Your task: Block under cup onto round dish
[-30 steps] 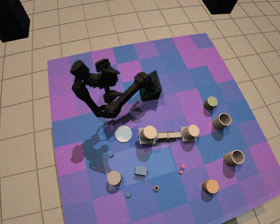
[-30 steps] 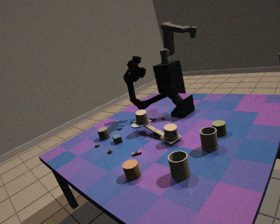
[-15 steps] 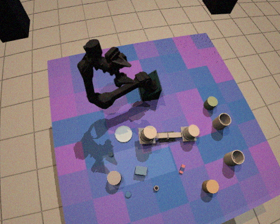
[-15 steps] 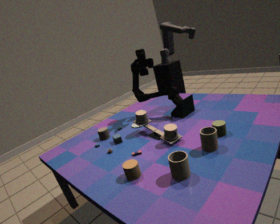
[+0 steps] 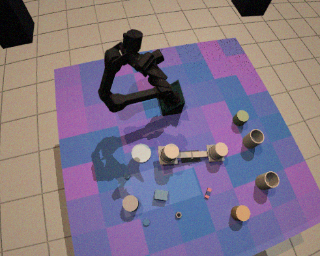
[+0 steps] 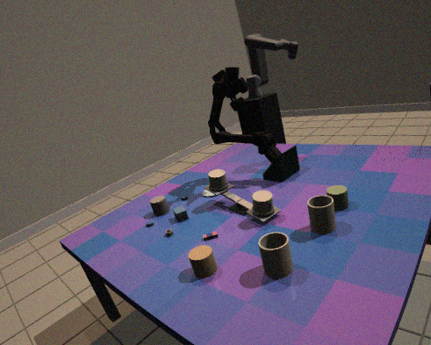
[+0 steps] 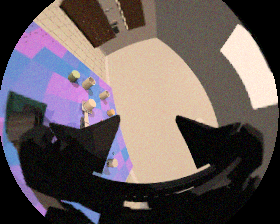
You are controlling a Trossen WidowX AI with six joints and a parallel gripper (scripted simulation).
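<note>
The greenish block is 20 cm ahead of my gripper tip, 25 cm to the left of it and 39 cm below it. Also, from my gripper tip: round dish (11 cm ahead, 13 cm to the right, 43 cm below); then blue-grey block (34 cm ahead, 8 cm to the right, 41 cm below); then small balance (19 cm ahead, 11 cm to the left, 41 cm below).
</note>
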